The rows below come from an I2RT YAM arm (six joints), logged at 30 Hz.
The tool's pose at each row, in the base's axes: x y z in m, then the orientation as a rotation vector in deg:
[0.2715, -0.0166, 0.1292, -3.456, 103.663, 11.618]
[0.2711, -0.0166, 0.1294, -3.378, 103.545, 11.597]
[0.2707, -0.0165, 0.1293, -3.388, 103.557, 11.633]
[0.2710, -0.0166, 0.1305, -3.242, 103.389, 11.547]
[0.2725, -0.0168, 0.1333, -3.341, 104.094, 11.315]
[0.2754, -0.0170, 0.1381, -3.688, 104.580, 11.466]
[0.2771, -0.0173, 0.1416, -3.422, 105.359, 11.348]
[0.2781, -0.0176, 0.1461, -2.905, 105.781, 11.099]
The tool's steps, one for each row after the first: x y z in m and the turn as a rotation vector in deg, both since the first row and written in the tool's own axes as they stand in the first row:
[-0.0001, 0.0001, -0.0004, 0.049, -0.125, 0.033]
[0.0001, 0.0002, -0.0008, 0.020, -0.111, 0.046]
[-0.0011, 0.0002, -0.0008, 0.146, -0.294, 0.087]
[-0.0042, 0.0001, 0.0000, 0.294, 0.409, -0.053]
[-0.0096, 0.0000, 0.0016, 0.036, 0.928, -0.170]
[-0.0134, -0.0002, 0.0024, 0.304, 1.675, 0.005]
[-0.0180, -0.0002, 0.0022, 0.771, 2.041, 0.253]

